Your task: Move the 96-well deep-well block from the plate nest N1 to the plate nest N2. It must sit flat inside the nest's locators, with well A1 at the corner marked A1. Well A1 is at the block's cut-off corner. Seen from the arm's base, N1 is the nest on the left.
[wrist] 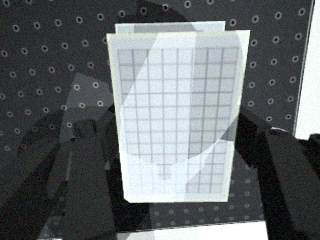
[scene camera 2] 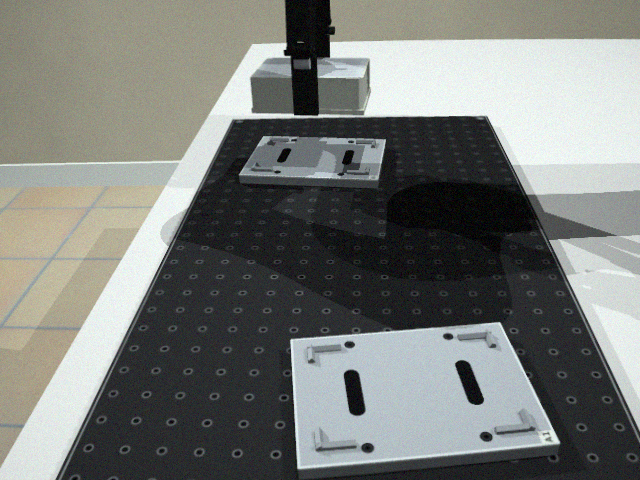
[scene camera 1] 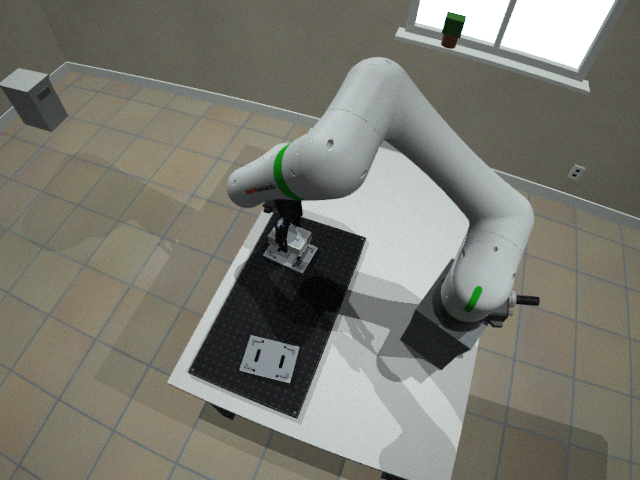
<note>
In view: the gripper (scene camera 2: pixel 313 101) and a deep-well block (scene camera 2: pixel 344 88).
The deep-well block also shows in the wrist view (wrist: pixel 177 95). The gripper also shows in the wrist view (wrist: pixel 173 113) and in scene camera 1 (scene camera 1: pixel 290 240).
</note>
